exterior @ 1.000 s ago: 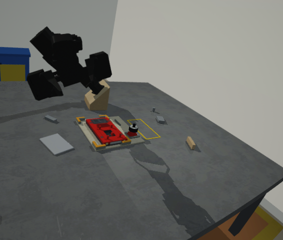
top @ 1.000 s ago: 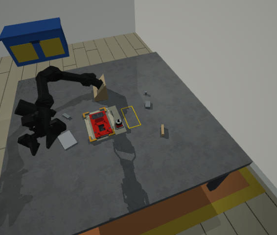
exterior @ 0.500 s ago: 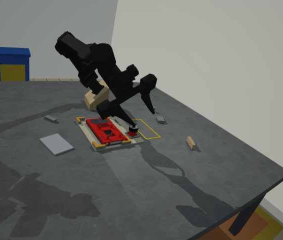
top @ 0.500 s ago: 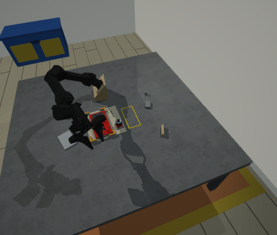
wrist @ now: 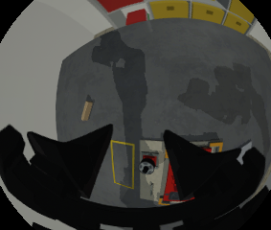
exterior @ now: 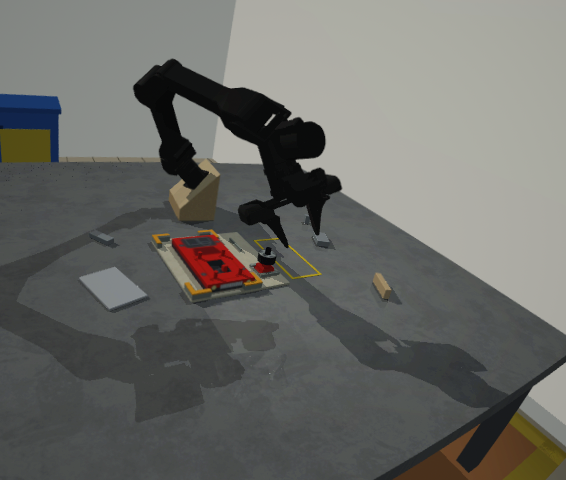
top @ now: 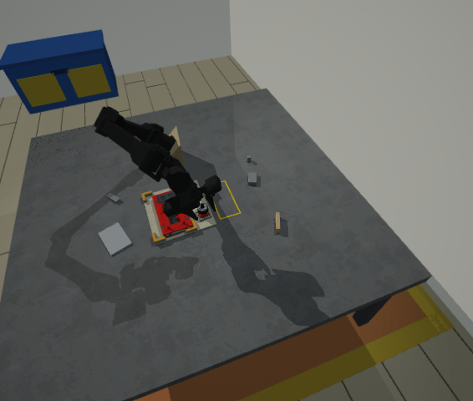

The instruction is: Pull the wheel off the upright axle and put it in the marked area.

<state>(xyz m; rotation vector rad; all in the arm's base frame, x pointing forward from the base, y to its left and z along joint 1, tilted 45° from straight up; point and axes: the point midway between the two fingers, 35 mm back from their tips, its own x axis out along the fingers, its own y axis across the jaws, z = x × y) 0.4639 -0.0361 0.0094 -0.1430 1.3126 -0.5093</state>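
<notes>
Now: gripper tip 110 mm past the black wheel, 20 mm to the right of it and 100 mm above it. Round my gripper tip: black axle (120 mm behind, 20 mm to the left, 100 mm below); then wooden stick (50 mm ahead, 240 mm to the left, 130 mm below); then grey plate (160 mm behind, 300 mm to the right, 140 mm below).
</notes>
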